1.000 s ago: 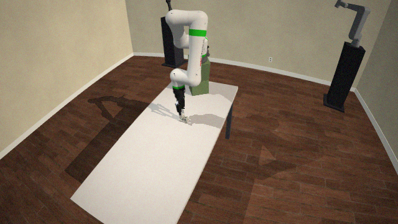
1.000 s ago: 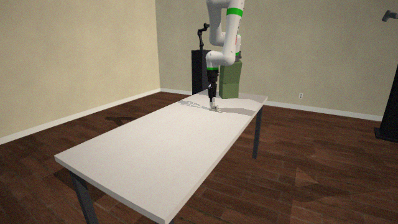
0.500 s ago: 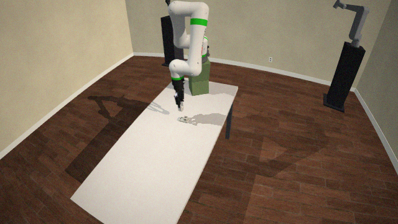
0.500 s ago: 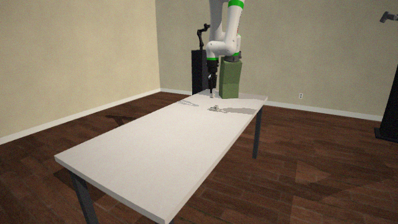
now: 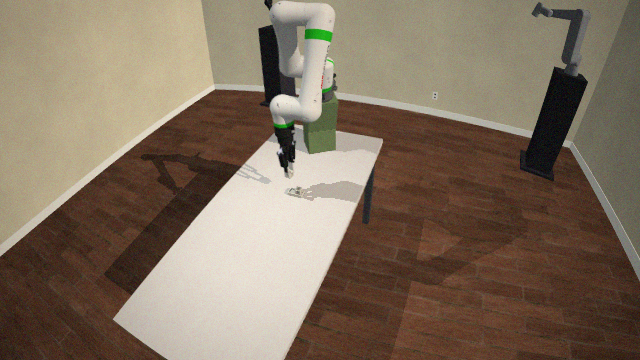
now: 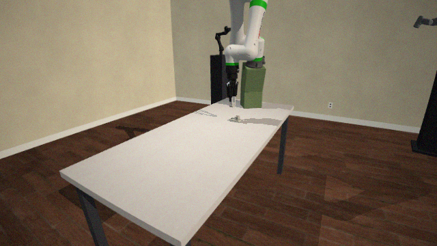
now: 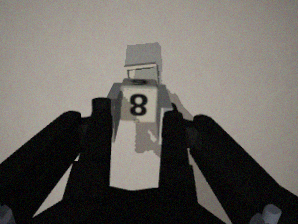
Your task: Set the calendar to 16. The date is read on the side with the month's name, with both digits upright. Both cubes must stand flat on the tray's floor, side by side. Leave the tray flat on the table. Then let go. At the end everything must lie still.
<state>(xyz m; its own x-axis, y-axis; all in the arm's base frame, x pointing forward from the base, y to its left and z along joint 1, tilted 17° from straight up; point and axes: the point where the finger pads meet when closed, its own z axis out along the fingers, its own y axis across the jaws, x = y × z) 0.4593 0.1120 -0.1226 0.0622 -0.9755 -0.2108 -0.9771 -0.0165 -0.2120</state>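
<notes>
My hand is 10 mm past the white calendar tray, 30 mm to the right of it and 140 mm above it. The rest, counted from my hand: cube: 30 mm below.
</notes>
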